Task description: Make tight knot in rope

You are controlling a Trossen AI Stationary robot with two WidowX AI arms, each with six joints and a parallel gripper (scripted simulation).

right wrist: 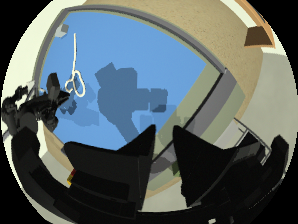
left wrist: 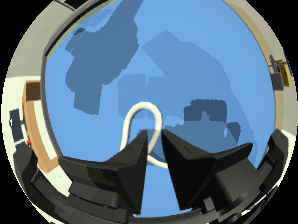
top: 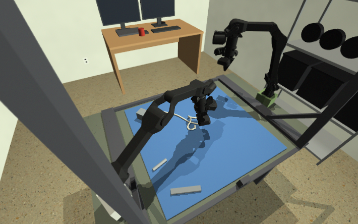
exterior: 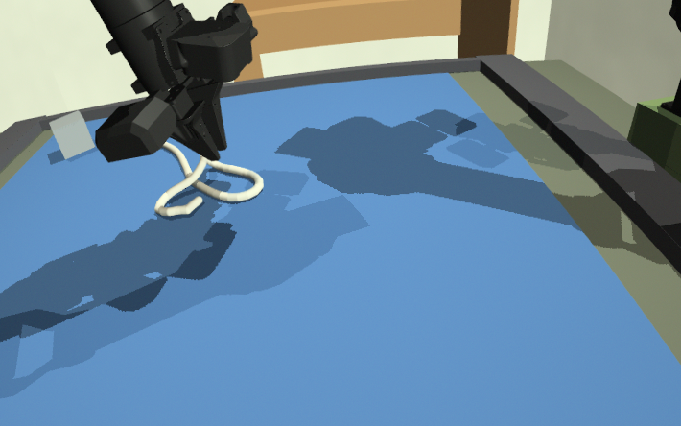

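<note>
My left hand is 10 mm past the blue mat, 20 mm to the right of it and 90 mm above it. The rest, counted from my left hand: grey bar 240 mm behind, 300 mm to the left, 80 mm below; grey cube 260 mm ahead, 240 mm to the left, 60 mm below.
</note>
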